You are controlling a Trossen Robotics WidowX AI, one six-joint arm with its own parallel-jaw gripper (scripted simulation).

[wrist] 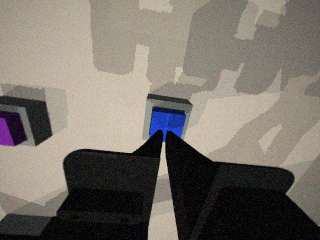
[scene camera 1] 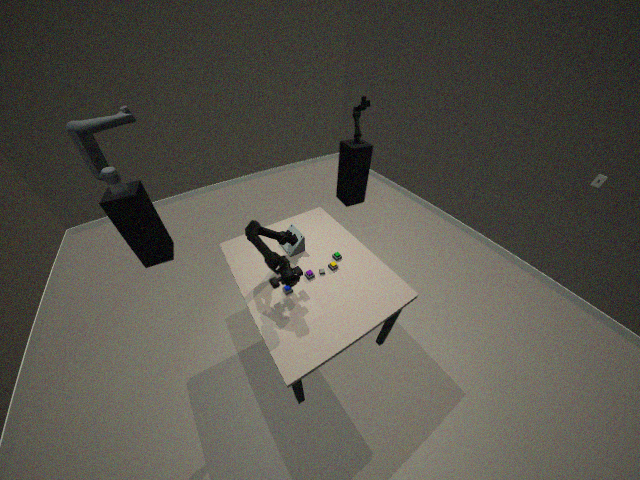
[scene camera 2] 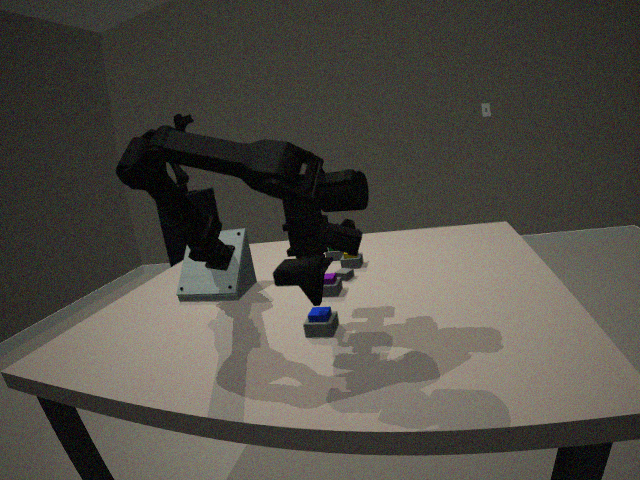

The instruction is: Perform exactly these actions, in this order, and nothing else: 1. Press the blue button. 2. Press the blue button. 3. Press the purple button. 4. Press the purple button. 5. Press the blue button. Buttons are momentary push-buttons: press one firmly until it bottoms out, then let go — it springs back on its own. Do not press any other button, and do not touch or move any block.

Labels:
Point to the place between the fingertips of my gripper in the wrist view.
163,134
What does my gripper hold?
Nothing.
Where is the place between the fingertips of my gripper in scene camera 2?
317,304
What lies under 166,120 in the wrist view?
A blue button.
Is my gripper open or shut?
Shut.

